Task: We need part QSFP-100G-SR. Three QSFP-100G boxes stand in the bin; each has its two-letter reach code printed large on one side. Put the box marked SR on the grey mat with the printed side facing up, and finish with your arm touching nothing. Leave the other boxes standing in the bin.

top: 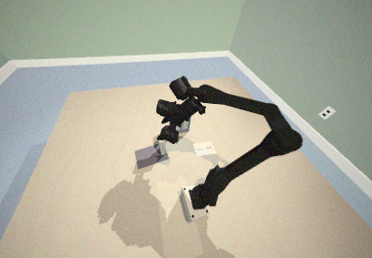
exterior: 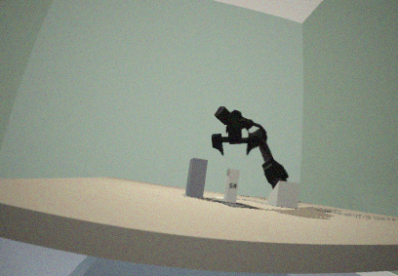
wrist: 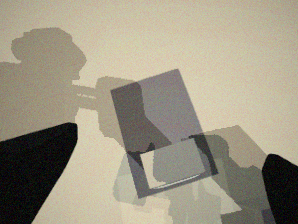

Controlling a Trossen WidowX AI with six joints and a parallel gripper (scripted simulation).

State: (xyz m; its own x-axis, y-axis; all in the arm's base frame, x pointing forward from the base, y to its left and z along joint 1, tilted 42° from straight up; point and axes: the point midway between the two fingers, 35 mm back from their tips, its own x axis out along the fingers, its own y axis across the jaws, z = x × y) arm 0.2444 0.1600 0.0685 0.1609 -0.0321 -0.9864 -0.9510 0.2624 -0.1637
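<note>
Now: the white box marked SR 1 cm to the left of my gripper tip and 12 cm below it. From my gripper tip the other things lie so: grey mat 1 cm behind, 6 cm to the left, 18 cm below; then white card 4 cm behind, 22 cm to the right, 18 cm below.
</note>
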